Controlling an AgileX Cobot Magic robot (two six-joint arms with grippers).
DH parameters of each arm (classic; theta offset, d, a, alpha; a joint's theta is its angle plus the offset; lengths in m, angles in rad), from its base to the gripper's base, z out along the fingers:
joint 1: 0 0.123 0 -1.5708
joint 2: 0.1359 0 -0.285 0
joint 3: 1.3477 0 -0.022 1.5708
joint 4: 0 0.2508 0 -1.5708
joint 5: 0 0 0.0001 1.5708
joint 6: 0 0.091 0 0
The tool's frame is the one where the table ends.
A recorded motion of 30 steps. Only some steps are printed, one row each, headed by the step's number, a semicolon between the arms.
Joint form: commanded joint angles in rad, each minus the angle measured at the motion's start. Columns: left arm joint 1, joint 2, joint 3, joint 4, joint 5, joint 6; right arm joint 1, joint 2, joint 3, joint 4, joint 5, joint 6.
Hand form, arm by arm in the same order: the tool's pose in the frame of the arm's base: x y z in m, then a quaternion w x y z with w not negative. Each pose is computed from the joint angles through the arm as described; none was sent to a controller.
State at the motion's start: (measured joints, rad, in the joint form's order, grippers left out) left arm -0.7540 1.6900 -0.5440 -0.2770 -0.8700 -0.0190; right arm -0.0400 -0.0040 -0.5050 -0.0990 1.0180 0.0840
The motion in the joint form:
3: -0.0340 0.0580 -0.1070 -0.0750 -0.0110 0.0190; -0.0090 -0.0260 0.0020 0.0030 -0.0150 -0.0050
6: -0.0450 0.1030 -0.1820 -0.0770 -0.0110 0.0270; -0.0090 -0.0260 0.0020 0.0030 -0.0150 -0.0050
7: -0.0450 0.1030 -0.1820 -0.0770 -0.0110 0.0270; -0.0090 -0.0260 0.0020 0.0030 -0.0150 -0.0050
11: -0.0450 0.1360 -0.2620 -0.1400 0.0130 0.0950; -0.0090 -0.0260 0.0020 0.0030 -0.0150 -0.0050
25: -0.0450 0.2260 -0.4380 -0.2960 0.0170 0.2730; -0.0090 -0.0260 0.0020 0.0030 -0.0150 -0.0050
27: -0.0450 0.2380 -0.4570 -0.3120 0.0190 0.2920; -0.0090 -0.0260 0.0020 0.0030 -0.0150 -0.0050
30: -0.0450 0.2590 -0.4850 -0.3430 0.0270 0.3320; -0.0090 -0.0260 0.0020 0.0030 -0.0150 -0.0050
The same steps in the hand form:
3: 0.2474 -0.2144 0.1794 0.61085 0.12429 0.74924 -0.22374; -0.0083 -0.0070 0.2830 0.55969 0.05419 0.82598 -0.03958
6: 0.2579 -0.2302 0.1824 0.61962 0.12623 0.73940 -0.23112; -0.0083 -0.0070 0.2830 0.55969 0.05419 0.82598 -0.03958
7: 0.2579 -0.2302 0.1824 0.61962 0.12623 0.73940 -0.23112; -0.0083 -0.0070 0.2830 0.55969 0.05419 0.82598 -0.03958
11: 0.2722 -0.2398 0.1876 0.63010 0.11762 0.73710 -0.21407; -0.0083 -0.0070 0.2830 0.55969 0.05419 0.82598 -0.03958
25: 0.3037 -0.2588 0.1955 0.66018 0.09597 0.72632 -0.16558; -0.0083 -0.0070 0.2830 0.55969 0.05419 0.82598 -0.03958
27: 0.3070 -0.2610 0.1952 0.66157 0.09453 0.72647 -0.16009; -0.0083 -0.0070 0.2830 0.55969 0.05419 0.82598 -0.03958
30: 0.3120 -0.2640 0.1927 0.66079 0.09485 0.72983 -0.14732; -0.0083 -0.0070 0.2830 0.55969 0.05419 0.82598 -0.03958

